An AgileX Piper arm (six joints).
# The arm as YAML. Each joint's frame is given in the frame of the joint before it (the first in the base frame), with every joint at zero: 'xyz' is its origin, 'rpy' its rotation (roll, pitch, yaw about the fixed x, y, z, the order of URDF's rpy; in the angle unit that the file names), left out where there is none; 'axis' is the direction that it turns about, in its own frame. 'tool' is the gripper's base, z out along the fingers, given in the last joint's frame.
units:
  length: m
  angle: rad
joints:
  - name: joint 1
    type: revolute
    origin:
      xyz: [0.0, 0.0, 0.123]
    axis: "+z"
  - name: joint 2
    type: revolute
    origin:
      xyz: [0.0, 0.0, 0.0]
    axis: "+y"
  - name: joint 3
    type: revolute
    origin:
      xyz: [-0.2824, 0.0, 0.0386]
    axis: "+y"
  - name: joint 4
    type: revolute
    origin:
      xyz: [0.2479, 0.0, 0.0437]
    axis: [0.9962, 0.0, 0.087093]
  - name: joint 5
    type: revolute
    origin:
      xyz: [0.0, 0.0, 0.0]
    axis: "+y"
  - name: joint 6
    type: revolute
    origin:
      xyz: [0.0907, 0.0, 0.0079]
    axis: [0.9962, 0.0, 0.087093]
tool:
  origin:
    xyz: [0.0, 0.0, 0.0]
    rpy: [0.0, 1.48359, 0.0]
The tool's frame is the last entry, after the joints.
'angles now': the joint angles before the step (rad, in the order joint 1, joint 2, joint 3, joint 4, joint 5, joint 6). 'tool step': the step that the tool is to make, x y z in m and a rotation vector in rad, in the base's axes. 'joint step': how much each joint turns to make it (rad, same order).
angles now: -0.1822 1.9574 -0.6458 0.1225 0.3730 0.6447
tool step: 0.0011 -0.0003 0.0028 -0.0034 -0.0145 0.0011
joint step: -0.0001 -0.0114 -0.0001 -0.0010 -0.0034 -0.0005
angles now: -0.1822 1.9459 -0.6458 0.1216 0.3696 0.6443
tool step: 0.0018 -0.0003 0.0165 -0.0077 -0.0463 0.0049
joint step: -0.0002 -0.0675 0.0019 -0.0033 0.0189 -0.0012
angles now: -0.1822 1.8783 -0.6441 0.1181 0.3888 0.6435
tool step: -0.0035 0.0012 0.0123 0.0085 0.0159 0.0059
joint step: 0.0001 -0.0501 -0.0006 -0.0039 0.0683 0.0012
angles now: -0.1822 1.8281 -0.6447 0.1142 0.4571 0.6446
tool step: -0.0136 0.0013 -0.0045 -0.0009 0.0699 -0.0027
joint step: 0.0002 0.0002 0.0344 -0.0359 0.0325 0.0365
